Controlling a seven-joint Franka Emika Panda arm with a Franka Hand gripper.
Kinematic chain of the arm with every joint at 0, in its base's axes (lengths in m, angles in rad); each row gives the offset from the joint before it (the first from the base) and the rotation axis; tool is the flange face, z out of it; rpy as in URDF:
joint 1: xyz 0 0 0.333 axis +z
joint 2: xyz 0 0 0 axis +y
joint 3: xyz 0 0 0.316 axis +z
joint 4: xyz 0.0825 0 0 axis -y
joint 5: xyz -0.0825 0 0.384 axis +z
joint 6: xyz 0 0 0 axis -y
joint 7: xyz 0.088 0 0 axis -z
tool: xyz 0 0 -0.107 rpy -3.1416 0 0
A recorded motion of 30 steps. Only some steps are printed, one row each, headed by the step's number.
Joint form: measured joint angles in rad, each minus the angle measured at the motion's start. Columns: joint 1, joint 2, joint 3, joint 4, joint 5, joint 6, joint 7.
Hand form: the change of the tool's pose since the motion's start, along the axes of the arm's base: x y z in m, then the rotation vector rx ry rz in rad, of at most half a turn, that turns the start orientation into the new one. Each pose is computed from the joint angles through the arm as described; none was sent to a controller.
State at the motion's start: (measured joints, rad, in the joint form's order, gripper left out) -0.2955 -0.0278 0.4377 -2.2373 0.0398 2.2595 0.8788
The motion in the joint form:
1: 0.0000 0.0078 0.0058 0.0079 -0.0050 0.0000 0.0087
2: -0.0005 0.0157 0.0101 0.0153 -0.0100 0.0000 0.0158
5: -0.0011 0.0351 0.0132 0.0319 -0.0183 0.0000 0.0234
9: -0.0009 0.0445 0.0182 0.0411 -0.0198 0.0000 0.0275
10: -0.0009 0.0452 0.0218 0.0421 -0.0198 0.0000 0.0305
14: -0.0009 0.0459 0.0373 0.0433 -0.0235 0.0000 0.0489
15: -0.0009 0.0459 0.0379 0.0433 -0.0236 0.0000 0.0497
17: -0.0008 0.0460 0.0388 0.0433 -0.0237 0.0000 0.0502
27: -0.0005 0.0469 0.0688 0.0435 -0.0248 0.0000 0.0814
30: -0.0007 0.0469 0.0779 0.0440 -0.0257 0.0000 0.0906
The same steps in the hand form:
1: 0.0020 0.0031 -0.0002 -0.0003 -0.0006 0.0002
2: 0.0041 0.0052 -0.0006 -0.0006 -0.0008 -0.0001
5: 0.0092 0.0067 -0.0025 0.0013 0.0006 -0.0002
9: 0.0116 0.0096 -0.0028 0.0046 0.0004 0.0018
10: 0.0116 0.0115 -0.0027 0.0051 0.0001 0.0024
14: 0.0105 0.0197 -0.0024 0.0037 -0.0004 0.0017
15: 0.0105 0.0200 -0.0024 0.0037 -0.0004 0.0016
17: 0.0104 0.0205 -0.0025 0.0037 -0.0003 0.0021
27: 0.0073 0.0365 -0.0027 0.0050 0.0009 0.0019
30: 0.0064 0.0411 -0.0024 0.0050 0.0005 0.0021

